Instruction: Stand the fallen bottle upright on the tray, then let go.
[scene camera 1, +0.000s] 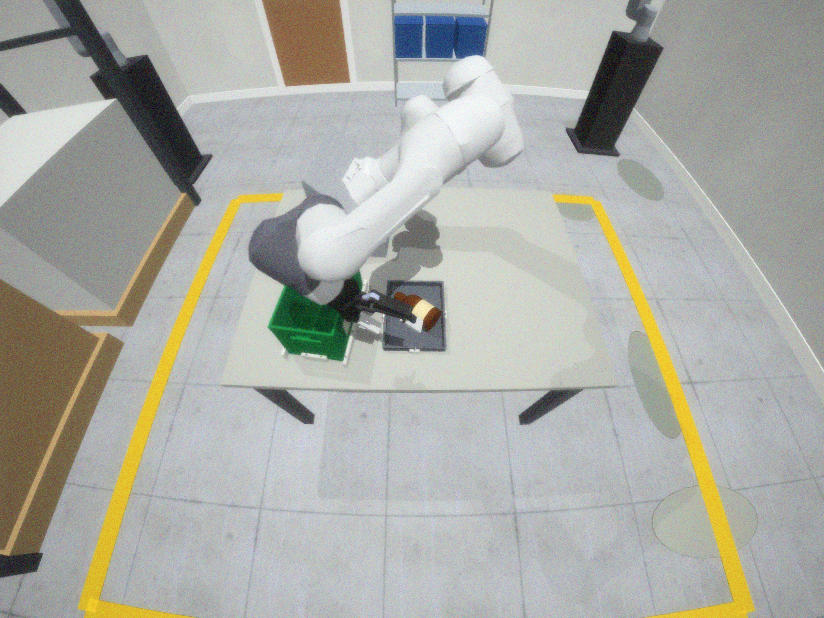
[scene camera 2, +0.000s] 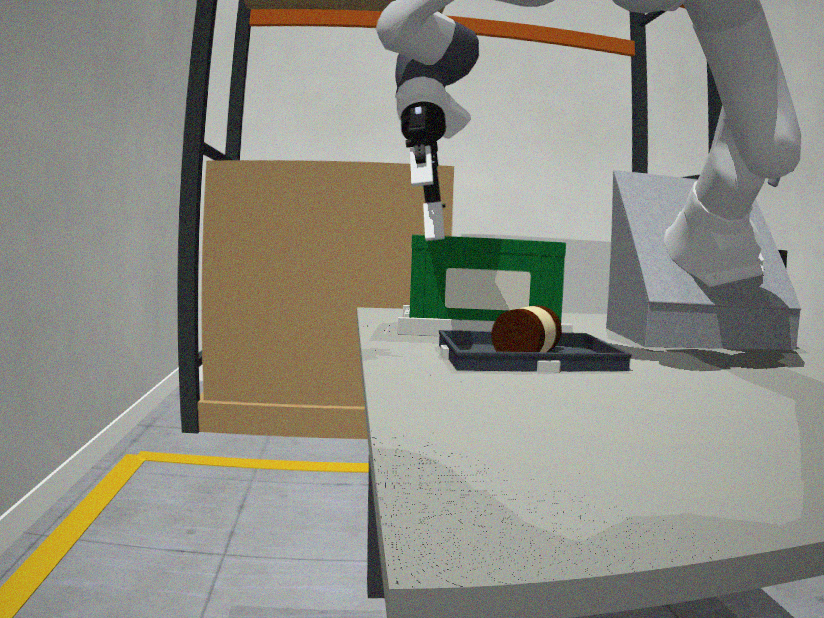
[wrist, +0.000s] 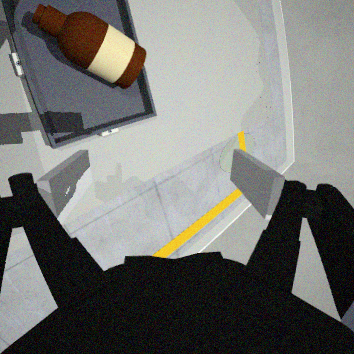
Labels:
The gripper (scene camera 1: 398, 327) is 0.78 m from the lens. A brown bottle (scene camera 1: 428, 313) is 0.95 m from the lens.

